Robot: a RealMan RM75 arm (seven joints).
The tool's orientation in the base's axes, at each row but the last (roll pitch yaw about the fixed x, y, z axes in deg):
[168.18, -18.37, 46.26]
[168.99, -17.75, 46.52]
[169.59, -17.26, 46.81]
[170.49, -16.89, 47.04]
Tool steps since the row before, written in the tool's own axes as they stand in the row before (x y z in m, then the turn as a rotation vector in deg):
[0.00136, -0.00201, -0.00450, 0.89, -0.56, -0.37]
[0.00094, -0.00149, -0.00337, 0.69, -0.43, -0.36]
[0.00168, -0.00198, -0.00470, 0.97, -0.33, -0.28]
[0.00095, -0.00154, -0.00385, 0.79, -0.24, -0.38]
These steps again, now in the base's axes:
[-0.00207, 0.00202, 0.00422, 0.08, 0.99, 0.52]
[-0.00155, 0.00143, 0.00317, 0.04, 0.75, 0.47]
[-0.00181, 0.00216, 0.00457, 0.32, 0.89, 0.49]
[-0.00166, 0.00138, 0.00367, 0.23, 0.69, 0.55]

